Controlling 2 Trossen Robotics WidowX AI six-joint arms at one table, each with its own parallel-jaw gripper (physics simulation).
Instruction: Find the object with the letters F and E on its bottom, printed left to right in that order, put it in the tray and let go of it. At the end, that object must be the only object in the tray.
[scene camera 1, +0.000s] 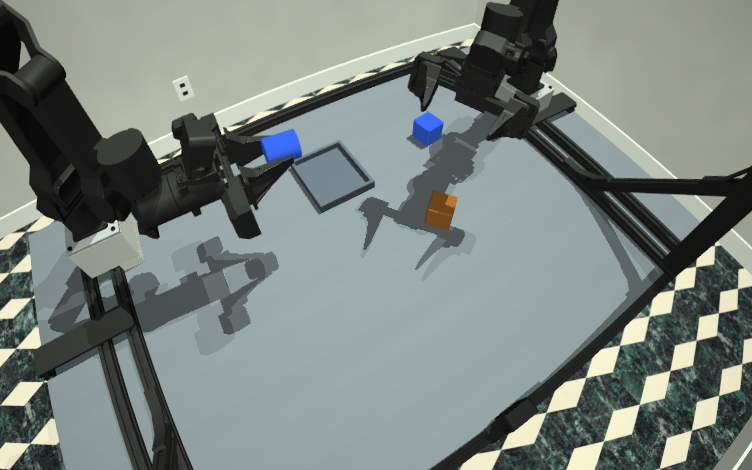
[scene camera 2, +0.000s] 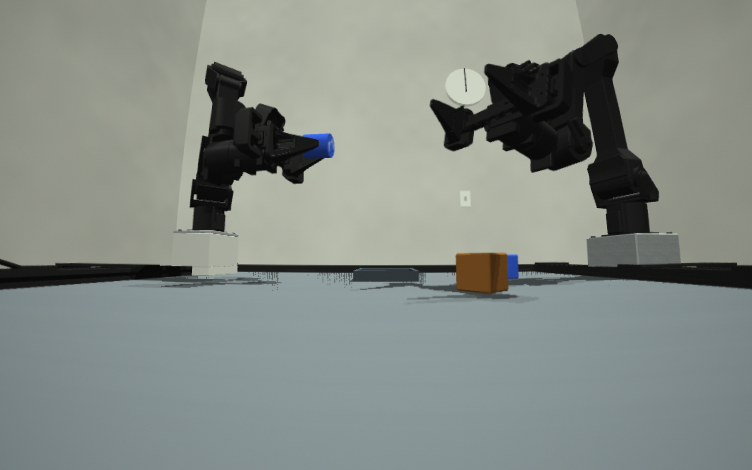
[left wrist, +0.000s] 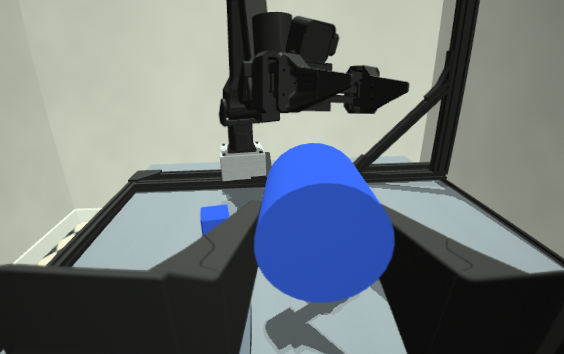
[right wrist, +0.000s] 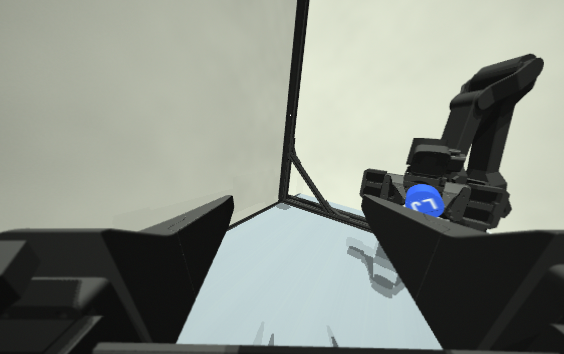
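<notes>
A blue cylinder is held sideways, high above the table, by my left gripper, which is shut on it. The cylinder's far end carries white letters, seen small in the right wrist view and partly behind a finger; I cannot read them surely. My right gripper is open and empty, raised. The grey tray is empty. A blue cube and an orange block stand on the table, undersides hidden.
The blue cube stands right of the tray, below my right gripper in scene camera 1. The orange block stands nearer the picture's front. Black frame rails run along the table's sides, and a slanted brace rises at the right.
</notes>
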